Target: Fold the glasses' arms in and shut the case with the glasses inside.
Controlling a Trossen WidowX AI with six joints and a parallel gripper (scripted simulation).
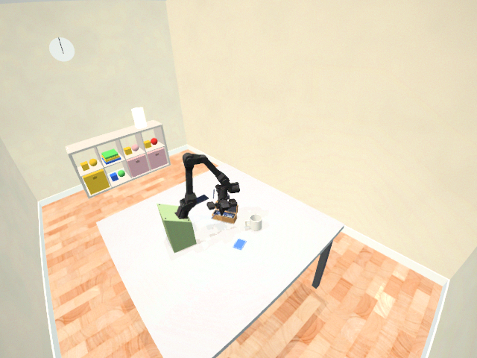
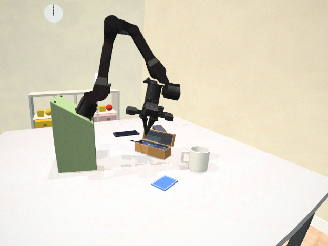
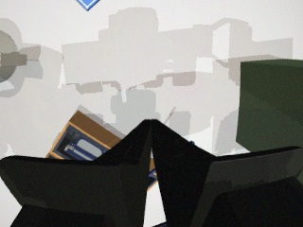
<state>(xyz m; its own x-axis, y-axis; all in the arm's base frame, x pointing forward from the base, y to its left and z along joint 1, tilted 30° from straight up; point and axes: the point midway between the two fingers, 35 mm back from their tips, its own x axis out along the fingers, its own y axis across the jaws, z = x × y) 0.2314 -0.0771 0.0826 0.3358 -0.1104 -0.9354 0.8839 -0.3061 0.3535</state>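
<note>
The wooden glasses case is 120 mm below my hand, 100 mm ahead of it and 90 mm to the left of it. The rest, counted from my hand: blue flat square 170 mm to the right, 160 mm below, 20 mm behind; then glasses case lid 120 mm ahead, 100 mm to the left, 100 mm below; then white mug 160 mm ahead, 140 mm to the right, 120 mm below.
</note>
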